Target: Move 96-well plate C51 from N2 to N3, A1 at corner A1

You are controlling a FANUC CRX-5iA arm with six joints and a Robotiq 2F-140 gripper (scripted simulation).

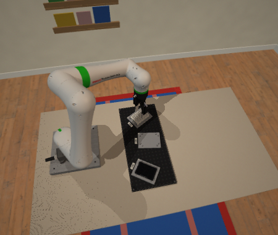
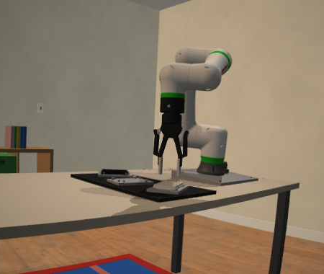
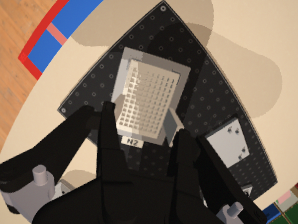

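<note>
My gripper is now 70 mm above the white 96-well plate C51. From my hand the other things lie so: landing nest N3: 210 mm to the right, 80 mm below; then N2 label: 90 mm behind, 40 mm to the right, 90 mm below; then grey plate nest N2: 80 mm below.
</note>
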